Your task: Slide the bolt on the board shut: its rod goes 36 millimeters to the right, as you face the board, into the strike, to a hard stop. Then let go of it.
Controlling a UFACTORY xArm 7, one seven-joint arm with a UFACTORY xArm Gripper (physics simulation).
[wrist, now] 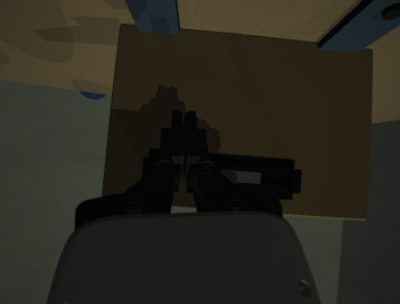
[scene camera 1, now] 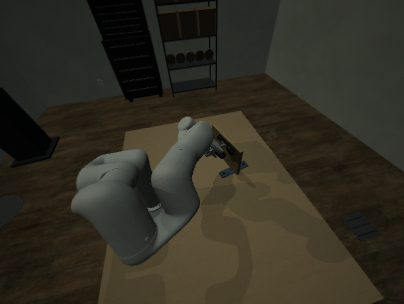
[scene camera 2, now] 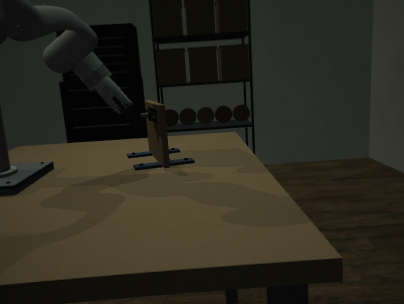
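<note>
The board stands upright on the table. The dark bolt housing is on its face; in the wrist view its left part is hidden behind my gripper. The round grey knob sticks out of the housing, just right of the fingers in the wrist view, with a light grey strip on its right. My gripper is shut and empty, its tips in front of the board's face. Whether a finger touches the knob cannot be told.
The board's blue feet rest on the wooden table. A shelf rack and a black cabinet stand behind the table.
</note>
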